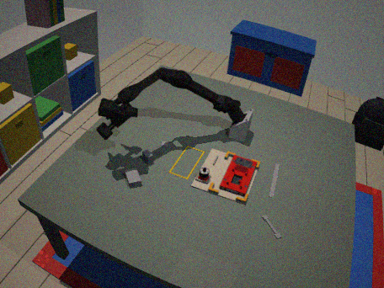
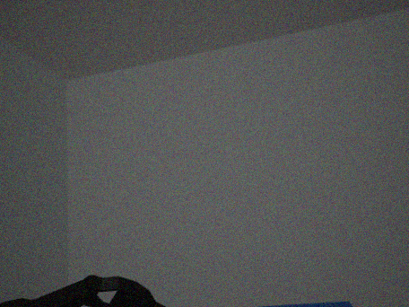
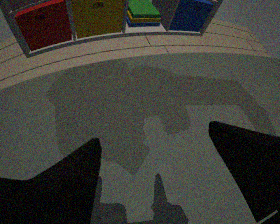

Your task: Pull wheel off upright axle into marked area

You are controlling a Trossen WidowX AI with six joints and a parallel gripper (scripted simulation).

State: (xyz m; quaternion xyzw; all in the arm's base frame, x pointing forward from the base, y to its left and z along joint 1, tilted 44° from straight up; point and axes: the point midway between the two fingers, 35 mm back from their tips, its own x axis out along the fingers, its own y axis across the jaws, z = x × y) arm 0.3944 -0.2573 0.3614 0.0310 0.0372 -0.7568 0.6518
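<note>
The black wheel is 45 cm to the left of my gripper tip, 7 cm below it and 3 cm behind it.
</note>
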